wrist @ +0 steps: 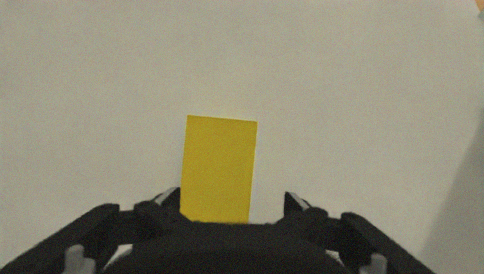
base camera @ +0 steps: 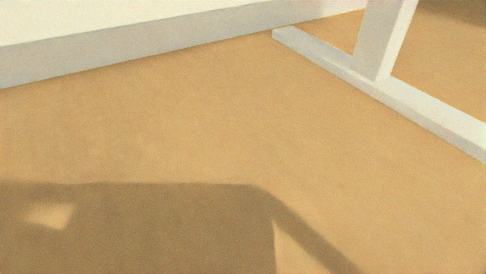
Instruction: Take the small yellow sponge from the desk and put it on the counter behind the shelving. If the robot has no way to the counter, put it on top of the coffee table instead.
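Frame: origin at the arm's base, x back, y right, z up, level; centimetres.
Seen in the pictures: gripper, fingertip midpoint: [wrist: 232,201].
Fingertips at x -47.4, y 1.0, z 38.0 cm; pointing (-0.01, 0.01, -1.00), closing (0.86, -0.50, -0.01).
A point is followed by its place in that frame.
The small yellow sponge [wrist: 218,167] {x -47.3, y 3.9, z 36.9 cm} lies flat on the pale desk top [wrist: 350,100] {x -31.3, y 3.3, z 32.4 cm} in the wrist view, its long side running up and down the view. My gripper [wrist: 232,201] {x -47.4, y 1.0, z 38.0 cm} is open, with its fingers wide apart at the lower part of the view. The sponge's near part shows between the fingertips, closer to the left finger, and its near end is hidden behind the gripper body. How high the fingertips are above the desk I cannot tell. The counter, the shelving and the coffee table cannot be made out for certain.
In the base camera view a white T-shaped leg with a long foot [base camera: 430,112] stands on the tan floor [base camera: 200,115] {x -57.4, y -8.8, z -39.6 cm} at the right. A long white block or wall base [base camera: 115,45] {x -81.1, y -33.5, z -34.9 cm} runs along the upper left. A dark shadow falls across the floor at the bottom.
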